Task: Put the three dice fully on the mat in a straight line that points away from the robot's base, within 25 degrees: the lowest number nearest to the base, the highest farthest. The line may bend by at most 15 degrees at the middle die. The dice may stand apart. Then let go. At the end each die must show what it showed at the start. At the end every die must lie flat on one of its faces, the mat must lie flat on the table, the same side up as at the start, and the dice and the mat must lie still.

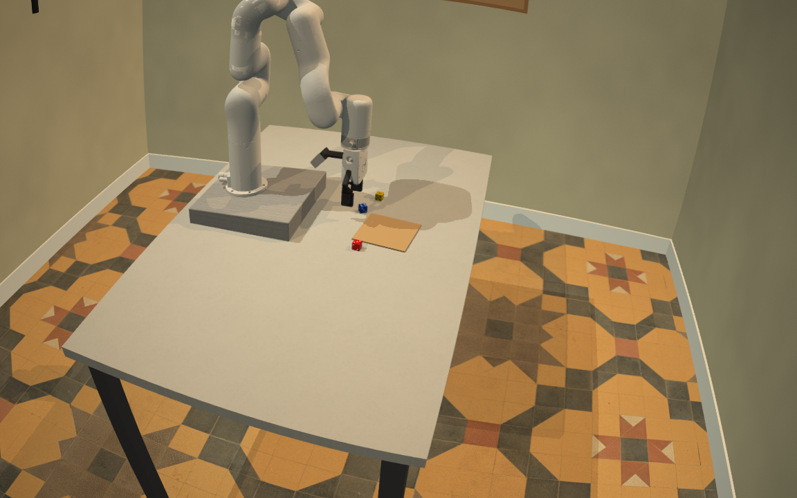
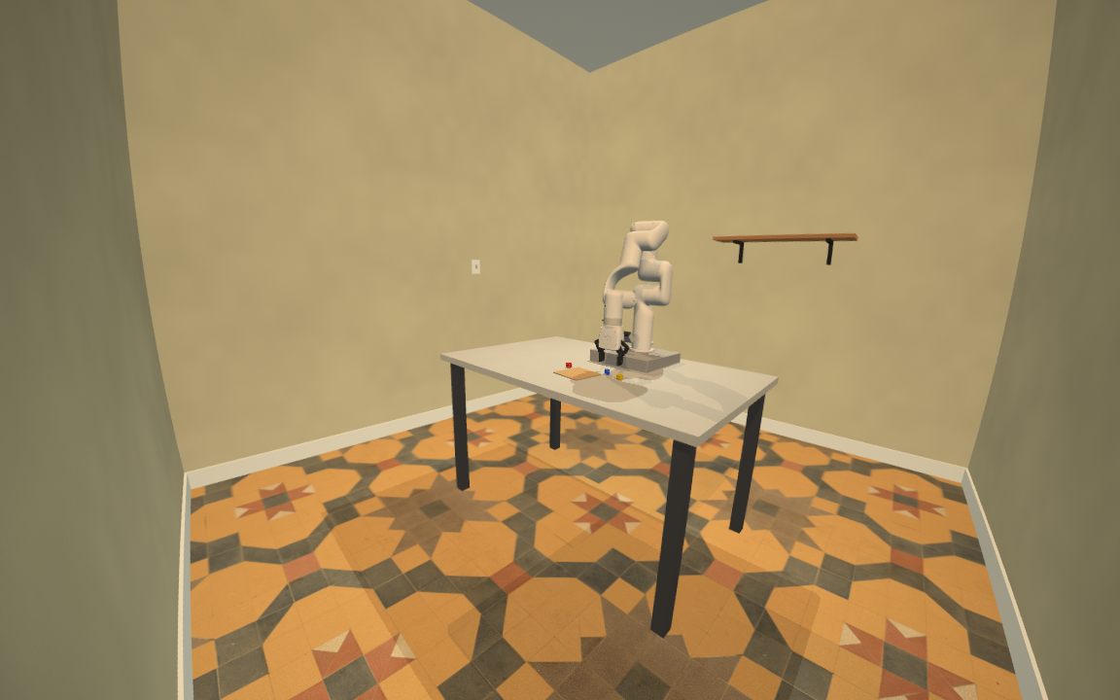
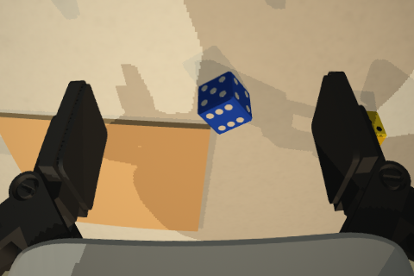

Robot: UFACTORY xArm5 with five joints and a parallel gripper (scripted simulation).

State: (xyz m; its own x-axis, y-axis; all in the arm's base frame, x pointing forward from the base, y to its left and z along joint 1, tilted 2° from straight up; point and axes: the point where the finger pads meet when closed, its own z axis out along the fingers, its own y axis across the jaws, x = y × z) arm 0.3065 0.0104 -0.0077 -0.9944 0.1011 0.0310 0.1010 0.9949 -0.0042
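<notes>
My hand is 4 cm above the blue die and 3 cm short of it. Round my hand: red die 18 cm to the right, 5 cm ahead, 4 cm below; yellow die 8 cm to the left, 7 cm ahead, 4 cm below; mat 11 cm ahead, 9 cm to the right, 5 cm below.
</notes>
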